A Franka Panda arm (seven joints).
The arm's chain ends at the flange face. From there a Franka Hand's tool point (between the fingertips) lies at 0.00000 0.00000 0.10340 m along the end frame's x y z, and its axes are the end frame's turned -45 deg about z.
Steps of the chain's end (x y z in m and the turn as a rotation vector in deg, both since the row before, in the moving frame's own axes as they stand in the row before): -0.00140 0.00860 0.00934 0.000 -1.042 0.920; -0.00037 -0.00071 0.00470 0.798 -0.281 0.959; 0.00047 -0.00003 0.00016 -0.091 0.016 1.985; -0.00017 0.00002 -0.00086 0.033 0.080 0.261; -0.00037 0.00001 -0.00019 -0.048 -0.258 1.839; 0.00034 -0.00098 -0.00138 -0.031 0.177 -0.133; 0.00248 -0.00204 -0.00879 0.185 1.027 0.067; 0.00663 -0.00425 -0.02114 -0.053 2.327 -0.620; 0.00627 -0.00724 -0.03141 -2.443 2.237 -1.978
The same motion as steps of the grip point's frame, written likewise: -0.00839 0.00375 0.00932 0.737 -0.737 0.920; 0.00091 -0.00213 0.00469 0.763 0.366 0.959; 0.00026 0.00045 0.00016 -0.076 -0.053 1.985; 0.00001 -0.00005 -0.00086 -0.033 0.080 0.261; -0.00065 -0.00053 -0.00019 0.148 -0.216 1.839; 0.00112 -0.00019 -0.00138 -0.147 0.103 -0.133; 0.00474 0.00139 -0.00881 -0.595 0.857 0.067; 0.01061 0.00470 -0.02123 -1.683 1.608 -0.620; 0.00939 0.00529 -0.03158 -3.309 -0.146 -1.978
